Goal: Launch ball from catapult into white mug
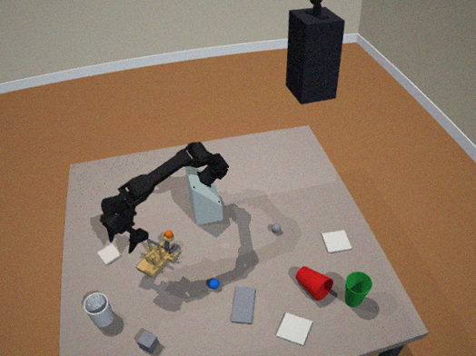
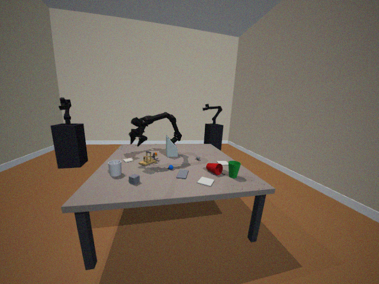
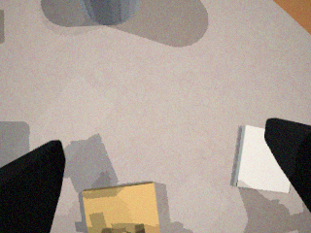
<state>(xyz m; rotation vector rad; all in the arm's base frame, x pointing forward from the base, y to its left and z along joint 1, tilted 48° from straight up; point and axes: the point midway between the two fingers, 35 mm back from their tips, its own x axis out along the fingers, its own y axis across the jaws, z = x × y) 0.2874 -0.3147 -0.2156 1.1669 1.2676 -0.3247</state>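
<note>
The orange ball lies 19 cm to the left of my gripper tip, 13 cm below it and 12 cm behind it. Also, from my gripper tip: grey cube 31 cm ahead, 16 cm below, 2 cm to the left; then white mug 16 cm below, 15 cm ahead, 13 cm to the right; then wooden catapult 15 cm to the left, 14 cm below, 7 cm behind.
</note>
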